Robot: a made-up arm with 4 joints. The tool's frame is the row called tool.
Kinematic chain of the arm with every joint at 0, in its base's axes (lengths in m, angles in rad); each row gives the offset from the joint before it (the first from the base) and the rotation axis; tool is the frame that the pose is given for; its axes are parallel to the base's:
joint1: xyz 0 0 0.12 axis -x
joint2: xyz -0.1 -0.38 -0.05 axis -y
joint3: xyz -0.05 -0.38 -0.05 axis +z
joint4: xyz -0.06 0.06 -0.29 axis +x
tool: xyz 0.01 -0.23 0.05
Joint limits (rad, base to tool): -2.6..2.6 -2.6..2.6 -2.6..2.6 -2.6..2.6
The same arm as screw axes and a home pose.
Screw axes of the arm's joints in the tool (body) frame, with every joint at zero. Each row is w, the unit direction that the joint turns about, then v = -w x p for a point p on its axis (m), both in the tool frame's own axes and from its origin. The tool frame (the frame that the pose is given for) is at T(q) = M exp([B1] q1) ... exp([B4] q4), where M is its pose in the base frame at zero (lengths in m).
B1: w -1 0 0 v 0.0000 -0.3400 0.9300
B2: w 0 -1 0 v 0.2900 0.0000 -0.1000
B3: w 0 0 1 v 0.1700 -0.0500 0.0000
B4: w 1 0 0 v 0.0000 -0.0500 -0.2300
M =
1 0 0 -0.2000
0 1 0 -0.9300
0 0 1 -0.2200
0 0 0 1
Joint limits (rad, base to tool): -2.6000..2.6000 -2.6000..2.6000 -2.6000..2.6000 -2.6000..2.6000

